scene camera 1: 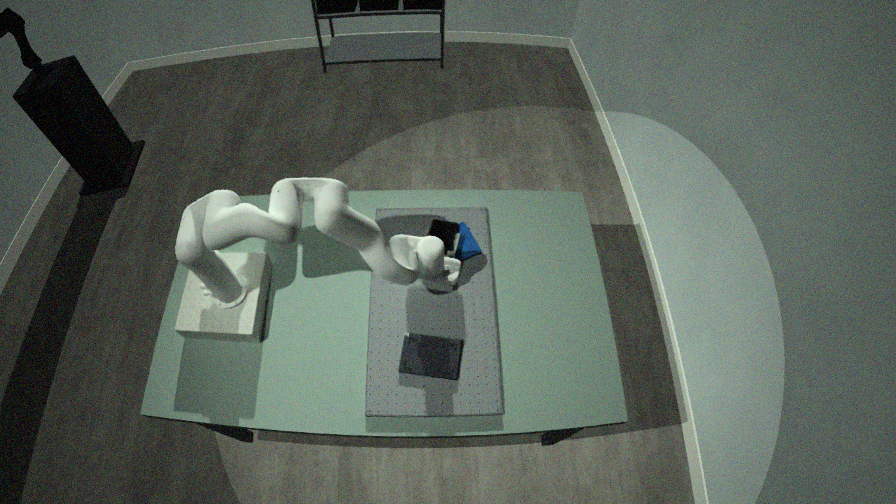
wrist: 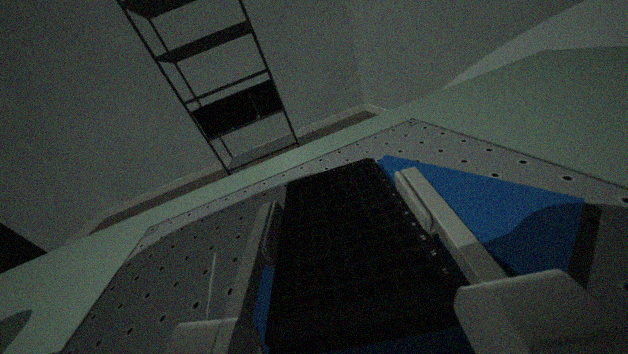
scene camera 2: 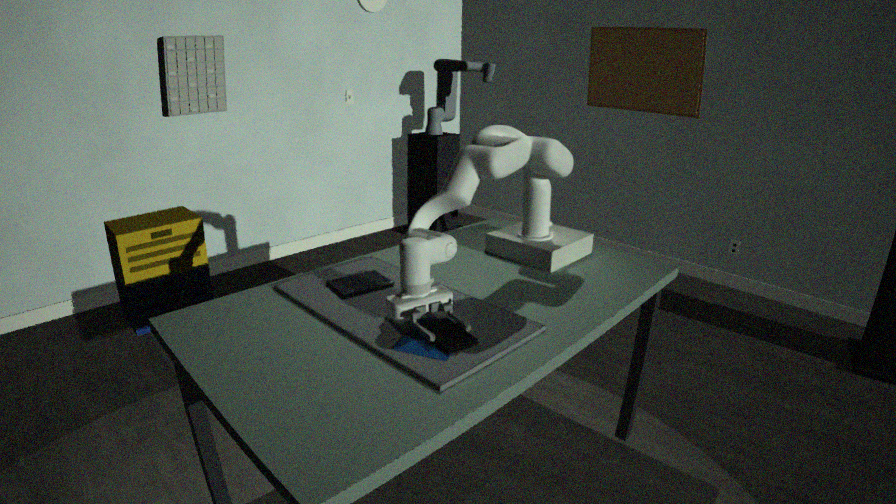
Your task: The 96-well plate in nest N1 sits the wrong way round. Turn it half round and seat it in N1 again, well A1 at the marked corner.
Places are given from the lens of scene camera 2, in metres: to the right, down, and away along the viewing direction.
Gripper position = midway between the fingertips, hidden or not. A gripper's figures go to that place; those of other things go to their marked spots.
my gripper (scene camera 2: 451, 334): 0.01, 0.19, 1.16
black 96-well plate (scene camera 2: 449, 337): 0.00, 0.20, 1.16
flat blue rectangle (scene camera 2: 414, 343): -0.08, 0.21, 1.16
dark nest N1 (scene camera 2: 361, 283): -0.25, 0.09, 1.45
The marked spots on the dark nest N1 and the black 96-well plate are 0.41 m apart.
